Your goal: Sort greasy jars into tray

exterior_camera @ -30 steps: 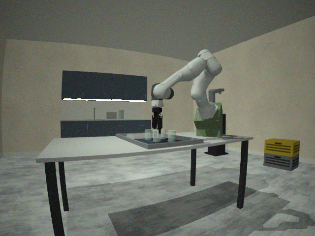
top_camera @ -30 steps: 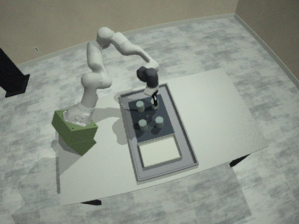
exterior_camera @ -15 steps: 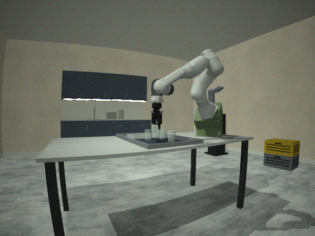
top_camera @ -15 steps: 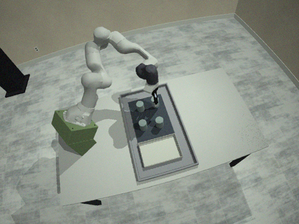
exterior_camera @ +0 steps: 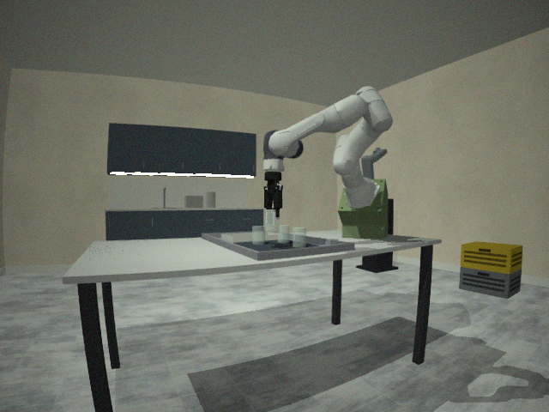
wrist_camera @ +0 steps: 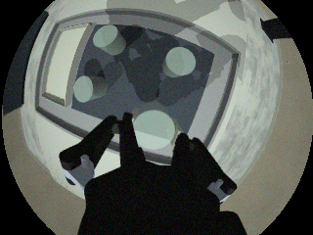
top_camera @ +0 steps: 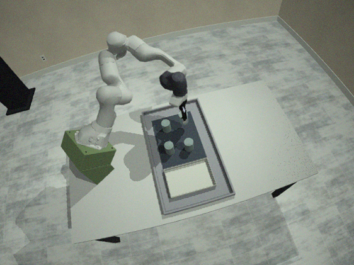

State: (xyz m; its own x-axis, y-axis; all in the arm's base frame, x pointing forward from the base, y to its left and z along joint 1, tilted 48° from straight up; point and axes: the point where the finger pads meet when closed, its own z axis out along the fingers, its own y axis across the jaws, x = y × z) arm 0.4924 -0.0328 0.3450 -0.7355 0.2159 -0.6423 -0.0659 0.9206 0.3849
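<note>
My hand is 4 cm past the white tray, 40 cm to the left of it and 13 cm above it. From my hand the other things lie so: dark drying mat (6 cm behind, 8 cm to the right, 14 cm below); grey steel surround (4 cm behind, 19 cm to the right, 14 cm below).
</note>
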